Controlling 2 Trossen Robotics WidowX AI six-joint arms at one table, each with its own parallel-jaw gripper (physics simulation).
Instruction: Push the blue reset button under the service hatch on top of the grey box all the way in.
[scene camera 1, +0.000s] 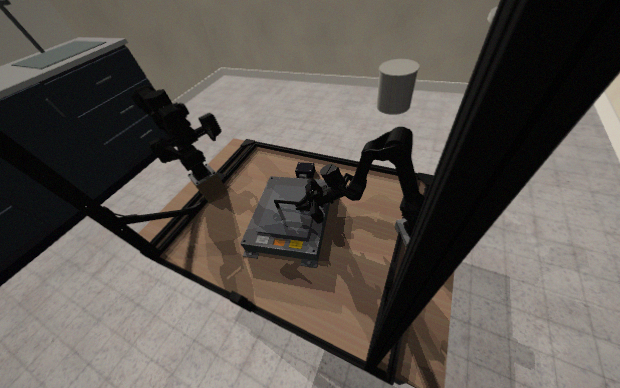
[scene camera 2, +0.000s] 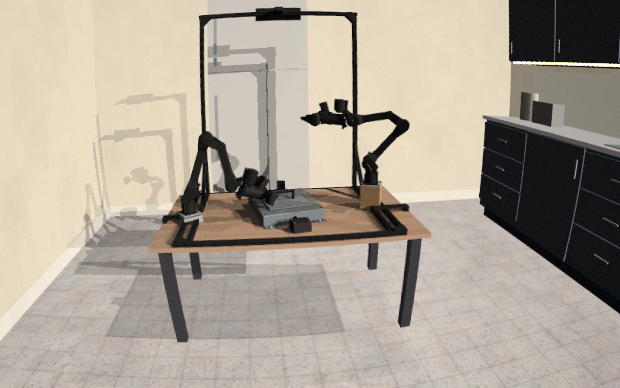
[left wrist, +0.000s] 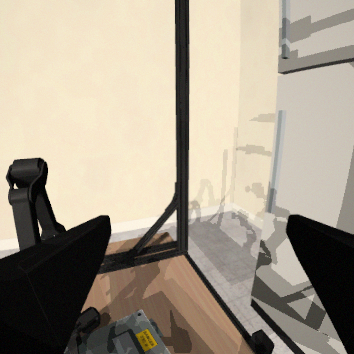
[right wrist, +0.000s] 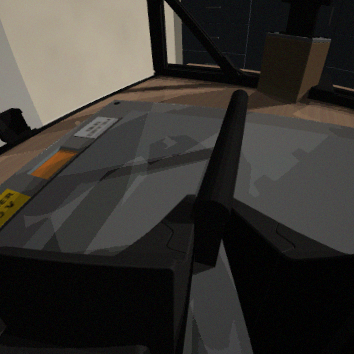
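Observation:
The grey box (scene camera 1: 310, 248) (scene camera 2: 280, 219) (left wrist: 105, 330) (right wrist: 165, 107) stands on the table. Its service hatch (scene camera 1: 270, 220) (right wrist: 100, 200) appears to lie flat on top, with a black bar handle (scene camera 1: 287, 202) (scene camera 2: 287, 191) (right wrist: 225, 160) standing up from it. The blue button does not show. My right gripper (scene camera 1: 301, 204) (scene camera 2: 276, 194) (right wrist: 206, 203) is low over the hatch, shut on the near end of the handle, with one finger on each side. My left gripper (scene camera 2: 303, 118) (left wrist: 199, 223) is open and empty, high above the table, away from the box.
A small black block (scene camera 1: 305, 170) (scene camera 2: 300, 225) is beside the box. A black frame (scene camera 2: 280, 240) runs around the wooden table (scene camera 2: 417, 231), with tall posts (scene camera 2: 354, 75) and a top crossbar. Orange (scene camera 1: 279, 242) and yellow (scene camera 1: 296, 244) labels mark one box edge.

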